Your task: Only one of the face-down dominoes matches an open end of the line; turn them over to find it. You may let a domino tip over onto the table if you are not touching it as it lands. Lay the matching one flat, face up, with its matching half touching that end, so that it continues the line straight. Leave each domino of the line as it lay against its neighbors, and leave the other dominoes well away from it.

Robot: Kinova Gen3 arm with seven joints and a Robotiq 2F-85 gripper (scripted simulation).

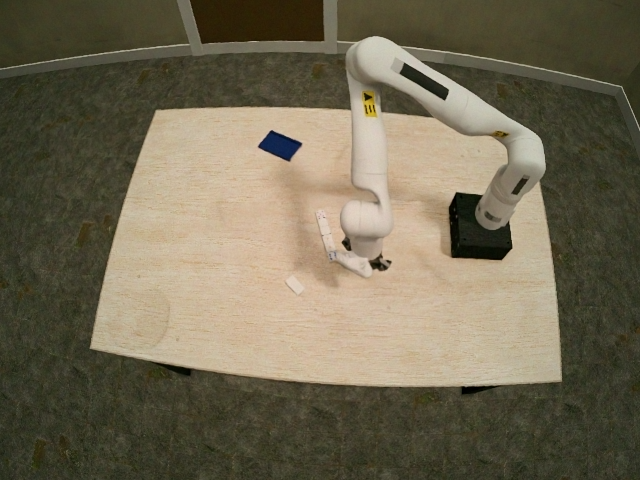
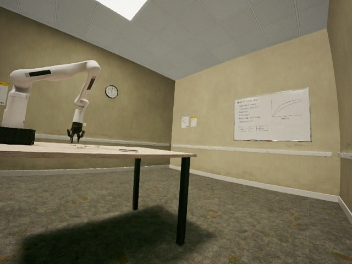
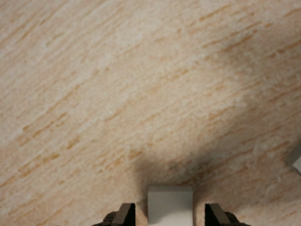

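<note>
Right now my hand is 30 mm above the white domino, 10 mm to the left of it and 10 mm past it.
</note>
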